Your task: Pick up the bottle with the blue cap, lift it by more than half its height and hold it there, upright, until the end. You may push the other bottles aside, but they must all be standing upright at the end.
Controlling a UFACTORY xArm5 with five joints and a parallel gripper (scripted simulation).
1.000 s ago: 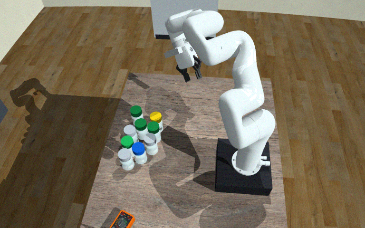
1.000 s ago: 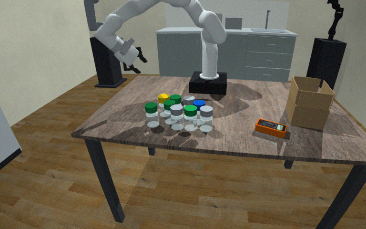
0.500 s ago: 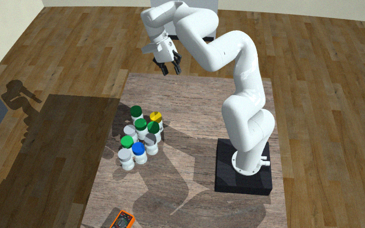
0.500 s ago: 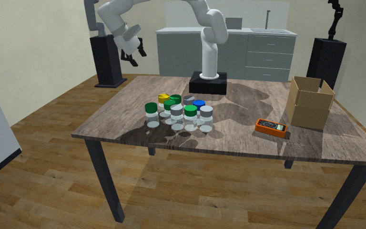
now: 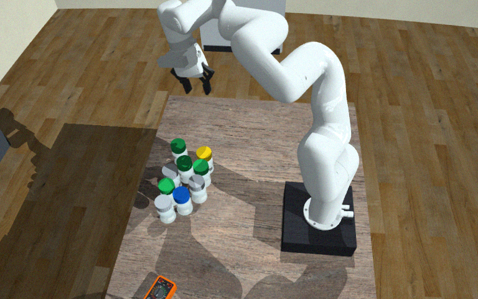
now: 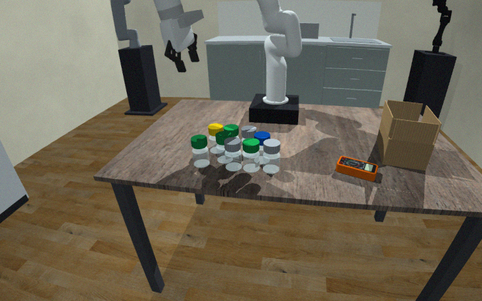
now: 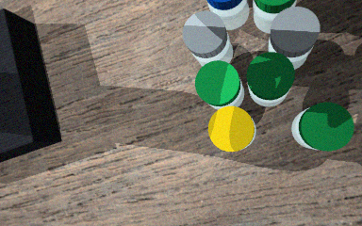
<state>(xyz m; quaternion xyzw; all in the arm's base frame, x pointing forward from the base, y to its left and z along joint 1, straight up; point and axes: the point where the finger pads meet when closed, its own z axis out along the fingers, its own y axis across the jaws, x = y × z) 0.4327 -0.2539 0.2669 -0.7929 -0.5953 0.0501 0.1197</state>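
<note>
My gripper is now 29 cm above the blue-capped bottle, 25 cm to the right of it and 3 cm short of it. From my hand the other things lie so: yellow-capped bottle: 29 cm below, 8 cm to the left, 1 cm behind; then orange multimeter: 58 cm to the left, 32 cm below, 5 cm ahead.
</note>
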